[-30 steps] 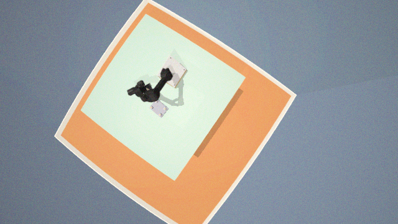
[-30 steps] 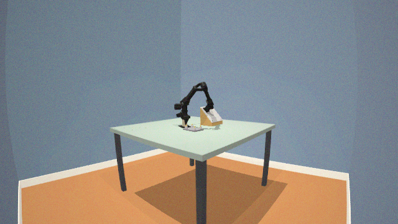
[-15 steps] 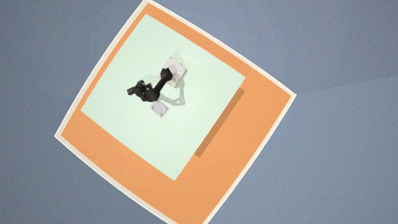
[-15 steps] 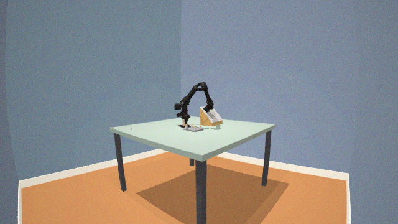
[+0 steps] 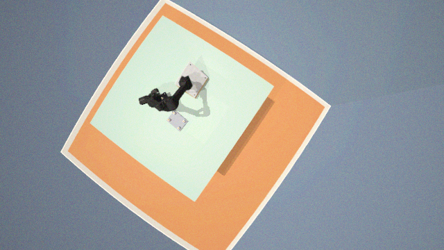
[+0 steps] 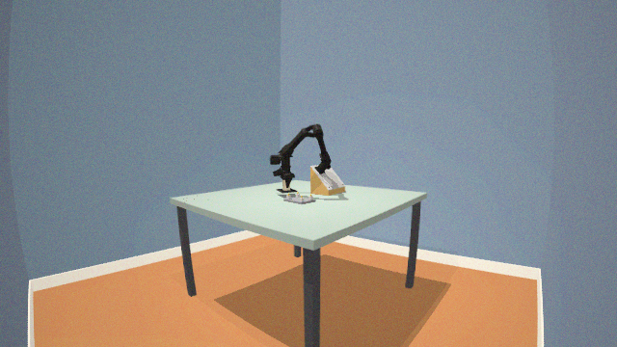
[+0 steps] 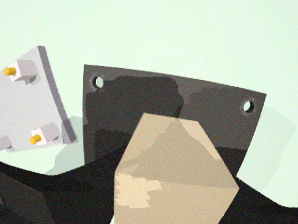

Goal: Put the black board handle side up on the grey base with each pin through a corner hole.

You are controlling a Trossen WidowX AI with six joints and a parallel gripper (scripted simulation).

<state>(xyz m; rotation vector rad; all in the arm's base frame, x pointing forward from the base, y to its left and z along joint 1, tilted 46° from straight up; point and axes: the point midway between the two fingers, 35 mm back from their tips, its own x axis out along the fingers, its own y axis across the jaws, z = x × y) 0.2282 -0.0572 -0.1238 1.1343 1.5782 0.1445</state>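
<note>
Right now my gripper tip is 10 cm short of the grey base, 18 cm to the right of it and 5 cm above it. The rest, counted from my gripper tip: black board right at my gripper tip.
</note>
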